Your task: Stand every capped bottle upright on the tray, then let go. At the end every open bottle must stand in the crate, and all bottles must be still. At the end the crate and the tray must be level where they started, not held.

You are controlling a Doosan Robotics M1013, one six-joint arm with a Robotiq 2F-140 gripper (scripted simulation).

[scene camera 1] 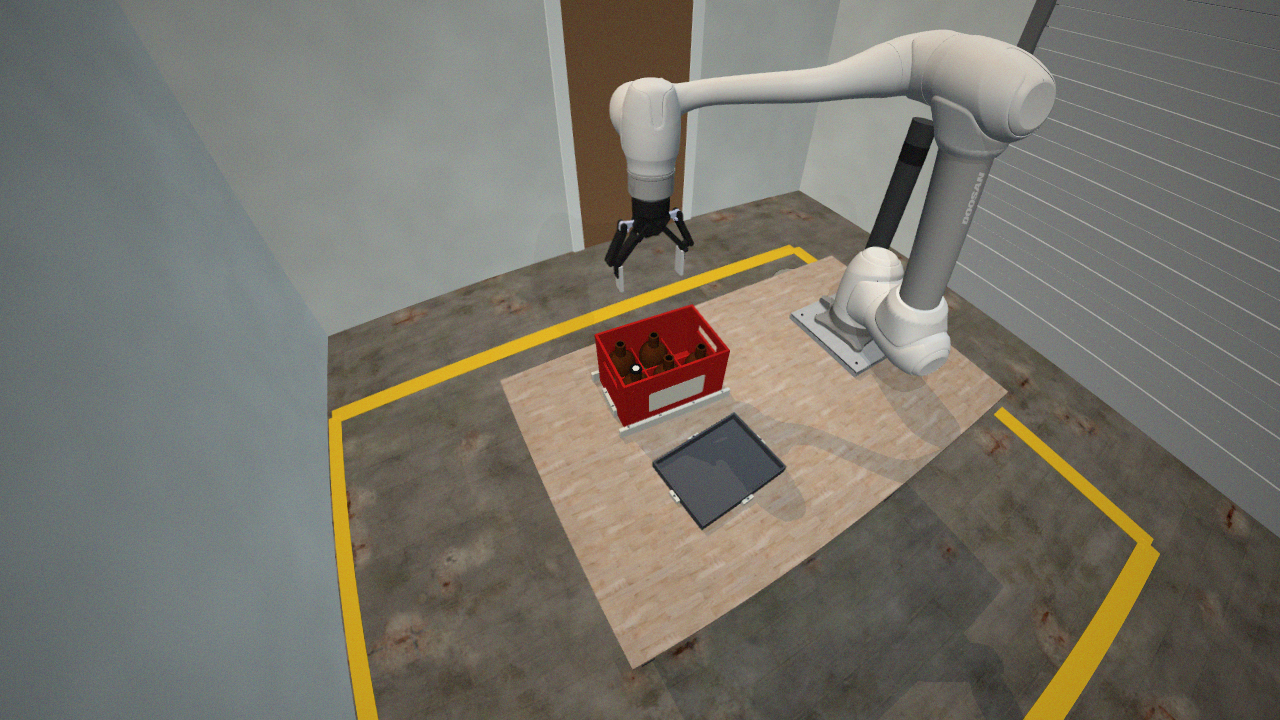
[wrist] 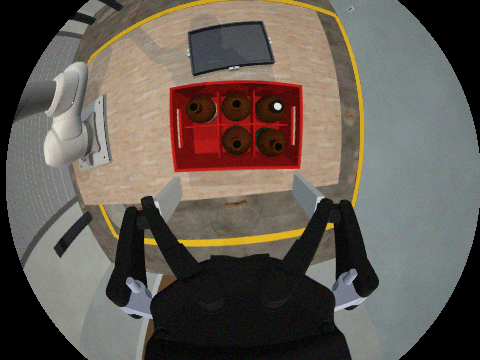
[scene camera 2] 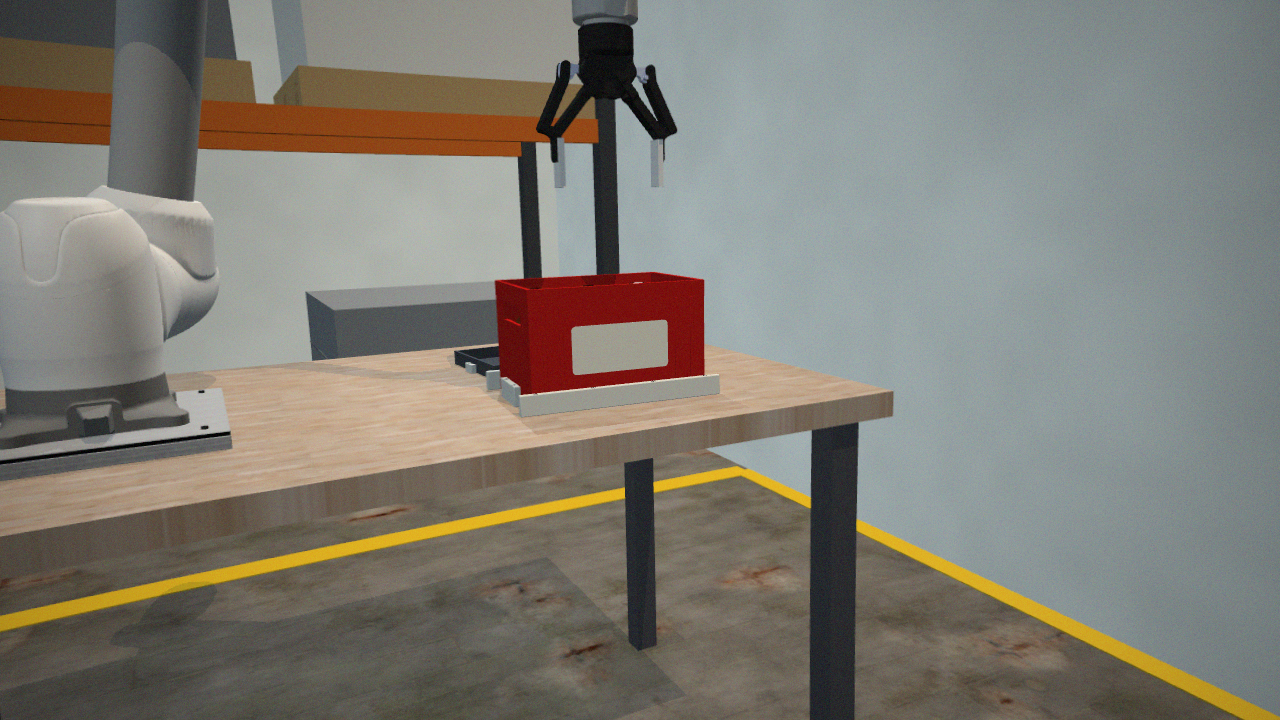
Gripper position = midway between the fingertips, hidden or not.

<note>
In view: the gripper [scene camera 2: 610, 187], a dark grey tray [scene camera 1: 722, 464] and a crate [scene camera 2: 570, 337].
The dark grey tray also shows in the wrist view [wrist: 210, 48]. The crate is seen too in scene camera 1 [scene camera 1: 678, 329] and in the wrist view [wrist: 200, 150]. The gripper also shows in scene camera 1 [scene camera 1: 650, 280].
</note>
